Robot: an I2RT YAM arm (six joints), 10 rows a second.
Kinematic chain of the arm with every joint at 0, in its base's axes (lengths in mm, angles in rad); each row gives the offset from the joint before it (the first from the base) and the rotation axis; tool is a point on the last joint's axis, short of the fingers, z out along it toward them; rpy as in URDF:
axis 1: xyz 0 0 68 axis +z
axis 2: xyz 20 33.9 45.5 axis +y
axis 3: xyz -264 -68.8 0 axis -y
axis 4: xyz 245 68.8 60 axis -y
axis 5: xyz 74 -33.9 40.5 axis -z
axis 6: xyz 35.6 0 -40.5 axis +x
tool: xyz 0 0 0 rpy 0 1.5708 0
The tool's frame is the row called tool.
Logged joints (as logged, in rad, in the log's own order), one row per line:
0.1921, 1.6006, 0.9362, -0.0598, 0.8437, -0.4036
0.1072, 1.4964, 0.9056, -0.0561, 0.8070, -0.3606
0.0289, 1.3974, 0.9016, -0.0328, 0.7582, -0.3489
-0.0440, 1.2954, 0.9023, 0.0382, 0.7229, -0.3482
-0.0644, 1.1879, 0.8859, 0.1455, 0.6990, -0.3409
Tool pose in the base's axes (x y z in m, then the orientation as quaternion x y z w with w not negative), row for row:
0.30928, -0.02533, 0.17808, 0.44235, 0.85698, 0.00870, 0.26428
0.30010, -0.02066, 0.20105, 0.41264, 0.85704, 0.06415, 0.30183
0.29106, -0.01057, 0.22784, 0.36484, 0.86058, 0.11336, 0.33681
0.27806, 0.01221, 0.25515, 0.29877, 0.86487, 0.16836, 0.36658
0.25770, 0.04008, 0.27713, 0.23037, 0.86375, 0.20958, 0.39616
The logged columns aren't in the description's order. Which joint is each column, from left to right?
Columns, left to right: axis 5, axis 2, axis 3, axis 1, axis 6, axis 4.
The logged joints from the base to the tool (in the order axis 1, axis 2, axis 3, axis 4, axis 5, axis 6), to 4 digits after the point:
-0.0598, 1.6006, 0.9362, -0.4036, 0.1921, 0.8437
-0.0561, 1.4964, 0.9056, -0.3606, 0.1072, 0.8070
-0.0328, 1.3974, 0.9016, -0.3489, 0.0289, 0.7582
0.0382, 1.2954, 0.9023, -0.3482, -0.0440, 0.7229
0.1455, 1.1879, 0.8859, -0.3409, -0.0644, 0.6990

